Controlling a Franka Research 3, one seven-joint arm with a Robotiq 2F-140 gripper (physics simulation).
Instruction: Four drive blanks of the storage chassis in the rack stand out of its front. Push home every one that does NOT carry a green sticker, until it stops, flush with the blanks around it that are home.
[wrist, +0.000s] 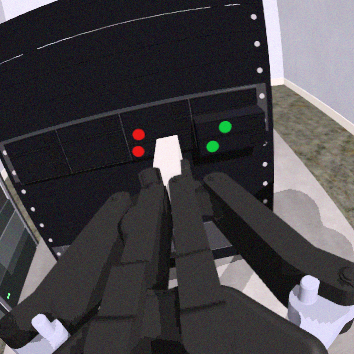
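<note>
The storage chassis crosses the rack in a wide band of black drive blanks. Two blanks with green stickers, the upper one and the lower one, stand out of the front at the right end. In the column left of them, a red sticker and a second red sticker sit on blanks that look flush with their neighbours. My gripper is shut and empty, its pale tip in front of the lower right part of the red-stickered column. That tip and the fingers hide what lies behind them.
The black rack fills the upper view, with a row of pale round holes down its right post. A glass-fronted cabinet stands at the lower left. A pale wall and a mottled floor show at the right.
</note>
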